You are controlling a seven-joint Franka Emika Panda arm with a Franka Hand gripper.
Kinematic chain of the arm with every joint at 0, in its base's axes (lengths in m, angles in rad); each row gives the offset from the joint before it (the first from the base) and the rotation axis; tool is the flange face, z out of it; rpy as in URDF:
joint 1: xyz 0 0 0.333 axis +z
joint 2: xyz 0 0 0 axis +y
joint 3: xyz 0 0 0.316 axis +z
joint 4: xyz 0.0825 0 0 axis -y
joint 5: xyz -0.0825 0 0.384 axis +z
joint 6: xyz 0 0 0 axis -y
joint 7: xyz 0.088 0 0 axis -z
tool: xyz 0 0 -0.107 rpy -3.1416 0 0
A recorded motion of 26 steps. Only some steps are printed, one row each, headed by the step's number.
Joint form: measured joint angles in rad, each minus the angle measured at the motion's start. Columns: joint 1, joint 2, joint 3, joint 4, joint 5, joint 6, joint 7.
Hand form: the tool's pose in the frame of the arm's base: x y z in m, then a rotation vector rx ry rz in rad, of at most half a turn. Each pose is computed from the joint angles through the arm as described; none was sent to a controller.
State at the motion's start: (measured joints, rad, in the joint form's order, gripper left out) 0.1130 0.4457 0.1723 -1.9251 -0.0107 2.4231 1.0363
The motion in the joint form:
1: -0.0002 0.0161 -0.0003 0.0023 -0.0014 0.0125 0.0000
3: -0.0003 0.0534 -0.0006 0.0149 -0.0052 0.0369 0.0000
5: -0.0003 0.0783 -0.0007 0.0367 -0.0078 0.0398 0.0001
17: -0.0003 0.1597 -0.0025 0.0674 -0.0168 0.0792 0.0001
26: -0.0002 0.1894 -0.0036 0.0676 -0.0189 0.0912 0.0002
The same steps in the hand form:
1: 0.6082 0.1723 0.2582 -2.8335 1.1357 -0.0063
3: 0.6117 0.1729 0.2424 -2.8308 1.1352 -0.0037
5: 0.6169 0.1738 0.2360 -2.8291 1.1351 -0.0020
17: 0.6222 0.1741 0.2002 -2.8300 1.1372 0.0155
26: 0.6194 0.1734 0.1825 -2.8368 1.1416 0.0389

